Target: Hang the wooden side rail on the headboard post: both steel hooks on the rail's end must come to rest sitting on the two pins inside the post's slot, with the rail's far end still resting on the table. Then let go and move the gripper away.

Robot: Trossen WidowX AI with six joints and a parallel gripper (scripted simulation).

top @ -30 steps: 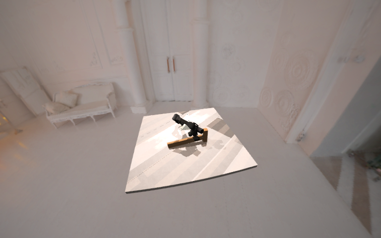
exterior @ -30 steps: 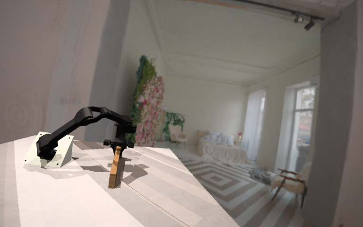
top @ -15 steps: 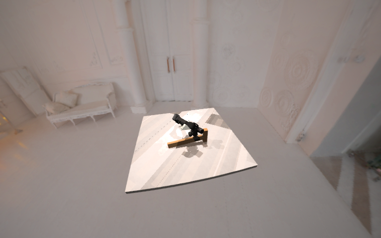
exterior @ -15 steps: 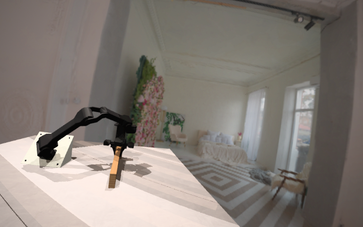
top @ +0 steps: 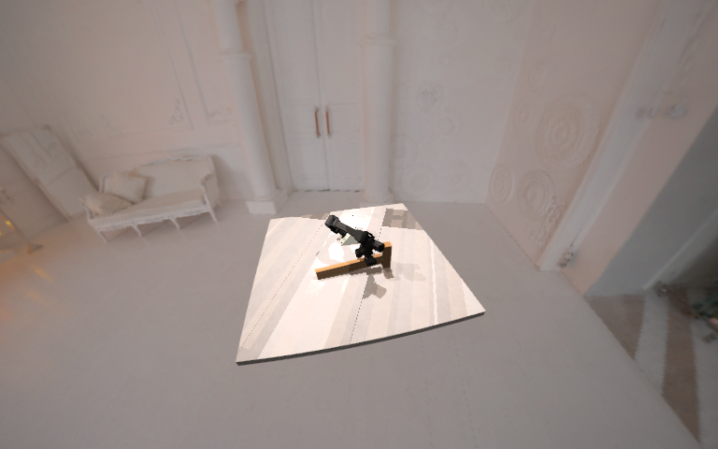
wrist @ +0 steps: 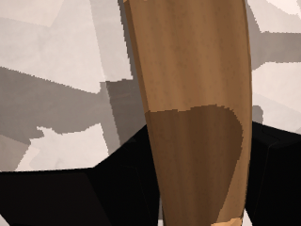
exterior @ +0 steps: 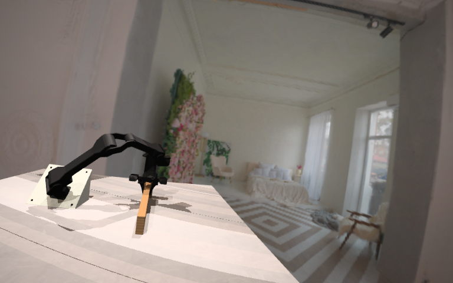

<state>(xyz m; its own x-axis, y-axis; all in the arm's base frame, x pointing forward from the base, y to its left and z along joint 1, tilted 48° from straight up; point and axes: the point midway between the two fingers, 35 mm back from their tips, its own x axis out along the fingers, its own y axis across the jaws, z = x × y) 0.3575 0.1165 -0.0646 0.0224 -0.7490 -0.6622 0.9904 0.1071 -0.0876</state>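
Now: the wooden headboard post 20 mm behind my gripper tip, 120 mm to the left of it and 40 mm above it.
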